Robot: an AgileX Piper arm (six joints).
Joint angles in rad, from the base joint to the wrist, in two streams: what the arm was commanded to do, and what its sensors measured. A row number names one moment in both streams.
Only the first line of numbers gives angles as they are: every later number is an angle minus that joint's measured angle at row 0.
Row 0, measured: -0.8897, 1.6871, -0.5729, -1.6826, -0.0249, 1.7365
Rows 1 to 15, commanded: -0.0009, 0.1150, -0.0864, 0.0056, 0.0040, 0.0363; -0.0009, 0.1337, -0.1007, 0.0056, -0.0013, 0.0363; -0.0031, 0.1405, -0.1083, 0.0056, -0.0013, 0.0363; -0.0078, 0.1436, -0.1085, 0.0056, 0.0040, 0.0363; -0.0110, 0.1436, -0.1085, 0.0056, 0.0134, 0.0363; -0.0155, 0.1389, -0.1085, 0.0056, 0.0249, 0.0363; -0.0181, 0.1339, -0.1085, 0.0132, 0.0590, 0.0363; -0.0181, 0.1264, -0.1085, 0.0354, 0.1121, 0.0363; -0.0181, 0.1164, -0.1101, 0.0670, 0.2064, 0.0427; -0.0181, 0.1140, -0.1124, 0.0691, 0.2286, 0.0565; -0.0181, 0.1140, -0.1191, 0.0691, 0.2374, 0.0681; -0.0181, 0.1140, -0.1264, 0.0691, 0.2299, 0.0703; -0.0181, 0.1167, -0.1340, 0.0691, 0.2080, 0.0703; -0.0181, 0.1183, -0.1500, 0.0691, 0.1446, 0.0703; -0.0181, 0.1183, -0.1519, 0.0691, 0.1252, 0.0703
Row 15, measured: -0.0151, 0.1237, -0.1304, 0.0640, 0.1970, 0.0599
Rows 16 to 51, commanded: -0.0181, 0.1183, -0.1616, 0.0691, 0.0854, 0.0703; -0.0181, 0.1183, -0.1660, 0.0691, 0.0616, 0.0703; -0.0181, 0.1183, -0.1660, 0.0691, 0.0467, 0.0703; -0.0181, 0.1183, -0.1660, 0.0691, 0.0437, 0.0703; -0.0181, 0.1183, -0.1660, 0.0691, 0.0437, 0.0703; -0.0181, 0.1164, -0.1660, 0.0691, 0.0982, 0.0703; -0.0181, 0.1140, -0.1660, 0.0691, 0.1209, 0.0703; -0.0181, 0.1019, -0.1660, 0.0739, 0.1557, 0.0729; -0.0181, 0.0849, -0.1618, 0.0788, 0.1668, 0.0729; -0.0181, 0.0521, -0.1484, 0.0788, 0.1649, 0.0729; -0.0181, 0.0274, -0.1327, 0.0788, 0.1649, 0.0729; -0.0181, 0.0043, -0.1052, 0.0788, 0.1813, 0.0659; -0.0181, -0.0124, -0.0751, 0.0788, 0.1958, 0.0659; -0.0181, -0.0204, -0.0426, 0.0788, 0.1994, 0.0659; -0.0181, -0.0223, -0.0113, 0.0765, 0.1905, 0.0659; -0.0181, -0.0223, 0.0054, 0.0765, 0.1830, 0.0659; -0.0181, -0.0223, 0.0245, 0.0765, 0.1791, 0.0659; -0.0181, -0.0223, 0.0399, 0.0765, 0.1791, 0.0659; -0.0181, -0.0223, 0.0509, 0.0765, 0.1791, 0.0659; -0.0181, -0.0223, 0.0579, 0.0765, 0.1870, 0.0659; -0.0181, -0.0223, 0.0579, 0.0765, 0.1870, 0.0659; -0.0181, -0.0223, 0.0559, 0.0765, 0.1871, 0.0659; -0.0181, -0.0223, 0.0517, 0.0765, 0.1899, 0.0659; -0.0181, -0.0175, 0.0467, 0.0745, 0.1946, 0.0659; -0.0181, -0.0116, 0.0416, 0.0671, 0.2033, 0.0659; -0.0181, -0.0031, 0.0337, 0.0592, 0.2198, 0.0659; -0.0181, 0.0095, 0.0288, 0.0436, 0.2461, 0.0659; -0.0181, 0.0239, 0.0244, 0.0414, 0.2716, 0.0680; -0.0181, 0.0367, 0.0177, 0.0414, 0.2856, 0.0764; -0.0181, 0.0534, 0.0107, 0.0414, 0.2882, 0.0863; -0.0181, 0.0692, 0.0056, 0.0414, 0.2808, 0.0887; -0.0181, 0.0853, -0.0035, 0.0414, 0.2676, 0.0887; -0.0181, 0.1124, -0.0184, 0.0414, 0.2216, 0.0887; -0.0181, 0.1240, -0.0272, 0.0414, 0.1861, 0.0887; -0.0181, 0.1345, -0.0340, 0.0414, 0.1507, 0.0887; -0.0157, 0.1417, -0.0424, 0.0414, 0.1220, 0.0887
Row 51, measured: -0.0151, 0.0944, -0.0222, 0.0454, 0.2473, 0.0817
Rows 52 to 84, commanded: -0.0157, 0.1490, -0.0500, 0.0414, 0.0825, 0.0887; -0.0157, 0.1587, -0.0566, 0.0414, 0.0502, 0.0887; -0.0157, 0.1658, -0.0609, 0.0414, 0.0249, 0.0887; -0.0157, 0.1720, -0.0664, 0.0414, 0.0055, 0.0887; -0.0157, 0.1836, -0.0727, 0.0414, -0.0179, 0.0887; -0.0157, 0.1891, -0.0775, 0.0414, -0.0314, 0.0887; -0.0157, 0.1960, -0.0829, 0.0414, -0.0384, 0.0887; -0.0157, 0.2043, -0.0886, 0.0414, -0.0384, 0.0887; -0.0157, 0.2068, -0.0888, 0.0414, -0.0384, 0.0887; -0.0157, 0.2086, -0.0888, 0.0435, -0.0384, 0.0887; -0.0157, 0.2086, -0.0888, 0.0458, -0.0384, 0.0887; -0.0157, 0.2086, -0.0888, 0.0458, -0.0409, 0.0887; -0.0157, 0.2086, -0.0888, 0.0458, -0.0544, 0.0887; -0.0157, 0.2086, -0.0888, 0.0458, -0.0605, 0.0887; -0.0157, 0.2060, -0.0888, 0.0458, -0.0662, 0.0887; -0.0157, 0.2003, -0.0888, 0.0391, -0.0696, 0.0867; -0.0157, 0.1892, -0.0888, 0.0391, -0.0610, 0.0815; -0.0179, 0.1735, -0.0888, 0.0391, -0.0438, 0.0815; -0.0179, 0.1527, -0.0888, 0.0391, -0.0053, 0.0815; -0.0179, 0.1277, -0.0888, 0.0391, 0.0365, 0.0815; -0.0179, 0.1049, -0.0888, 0.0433, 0.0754, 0.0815; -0.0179, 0.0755, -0.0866, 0.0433, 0.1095, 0.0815; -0.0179, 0.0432, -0.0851, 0.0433, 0.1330, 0.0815; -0.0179, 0.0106, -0.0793, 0.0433, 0.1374, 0.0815; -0.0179, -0.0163, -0.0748, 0.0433, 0.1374, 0.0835; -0.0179, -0.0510, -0.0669, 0.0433, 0.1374, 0.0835; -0.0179, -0.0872, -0.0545, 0.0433, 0.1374, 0.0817; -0.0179, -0.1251, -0.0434, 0.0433, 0.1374, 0.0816; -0.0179, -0.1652, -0.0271, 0.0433, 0.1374, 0.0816; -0.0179, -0.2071, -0.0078, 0.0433, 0.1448, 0.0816; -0.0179, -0.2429, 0.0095, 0.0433, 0.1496, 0.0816; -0.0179, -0.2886, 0.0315, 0.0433, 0.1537, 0.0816; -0.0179, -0.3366, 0.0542, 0.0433, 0.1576, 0.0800
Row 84, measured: -0.0158, -0.1812, -0.0171, 0.0435, 0.1372, 0.0856
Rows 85 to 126, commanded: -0.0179, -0.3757, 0.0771, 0.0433, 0.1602, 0.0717; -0.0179, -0.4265, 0.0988, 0.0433, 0.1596, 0.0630; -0.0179, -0.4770, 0.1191, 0.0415, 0.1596, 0.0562; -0.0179, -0.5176, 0.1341, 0.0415, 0.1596, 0.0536; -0.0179, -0.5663, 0.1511, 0.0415, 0.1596, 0.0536; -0.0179, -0.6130, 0.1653, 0.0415, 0.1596, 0.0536; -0.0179, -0.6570, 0.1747, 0.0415, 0.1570, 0.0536; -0.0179, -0.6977, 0.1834, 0.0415, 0.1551, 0.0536; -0.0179, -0.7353, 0.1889, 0.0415, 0.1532, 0.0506; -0.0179, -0.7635, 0.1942, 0.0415, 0.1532, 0.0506; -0.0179, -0.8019, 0.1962, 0.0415, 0.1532, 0.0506; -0.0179, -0.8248, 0.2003, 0.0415, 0.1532, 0.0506; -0.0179, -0.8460, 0.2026, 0.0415, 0.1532, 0.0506; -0.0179, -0.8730, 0.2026, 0.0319, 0.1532, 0.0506; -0.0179, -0.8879, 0.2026, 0.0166, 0.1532, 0.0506; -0.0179, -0.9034, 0.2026, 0.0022, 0.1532, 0.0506; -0.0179, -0.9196, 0.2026, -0.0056, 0.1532, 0.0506; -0.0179, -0.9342, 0.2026, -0.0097, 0.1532, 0.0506; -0.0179, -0.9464, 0.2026, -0.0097, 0.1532, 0.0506; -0.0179, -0.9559, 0.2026, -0.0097, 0.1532, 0.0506; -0.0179, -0.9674, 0.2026, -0.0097, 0.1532, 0.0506; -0.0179, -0.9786, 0.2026, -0.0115, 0.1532, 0.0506; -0.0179, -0.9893, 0.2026, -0.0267, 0.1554, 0.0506; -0.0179, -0.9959, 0.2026, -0.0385, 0.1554, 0.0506; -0.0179, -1.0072, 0.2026, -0.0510, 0.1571, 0.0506; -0.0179, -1.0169, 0.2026, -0.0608, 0.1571, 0.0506; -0.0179, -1.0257, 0.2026, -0.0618, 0.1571, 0.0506; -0.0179, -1.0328, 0.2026, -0.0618, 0.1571, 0.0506; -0.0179, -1.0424, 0.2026, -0.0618, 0.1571, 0.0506; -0.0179, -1.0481, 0.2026, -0.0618, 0.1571, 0.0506; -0.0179, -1.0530, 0.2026, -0.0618, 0.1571, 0.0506; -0.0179, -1.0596, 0.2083, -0.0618, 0.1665, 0.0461; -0.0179, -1.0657, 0.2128, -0.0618, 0.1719, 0.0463; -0.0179, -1.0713, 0.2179, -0.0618, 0.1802, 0.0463; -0.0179, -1.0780, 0.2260, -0.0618, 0.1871, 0.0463; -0.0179, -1.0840, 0.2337, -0.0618, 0.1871, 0.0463; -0.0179, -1.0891, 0.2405, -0.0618, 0.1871, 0.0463; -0.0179, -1.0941, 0.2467, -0.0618, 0.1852, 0.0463; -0.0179, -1.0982, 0.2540, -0.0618, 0.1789, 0.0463; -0.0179, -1.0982, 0.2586, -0.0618, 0.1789, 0.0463; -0.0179, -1.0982, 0.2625, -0.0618, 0.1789, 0.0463; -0.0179, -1.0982, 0.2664, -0.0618, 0.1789, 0.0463
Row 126, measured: -0.0158, -1.0893, 0.2483, -0.0523, 0.1756, 0.0554
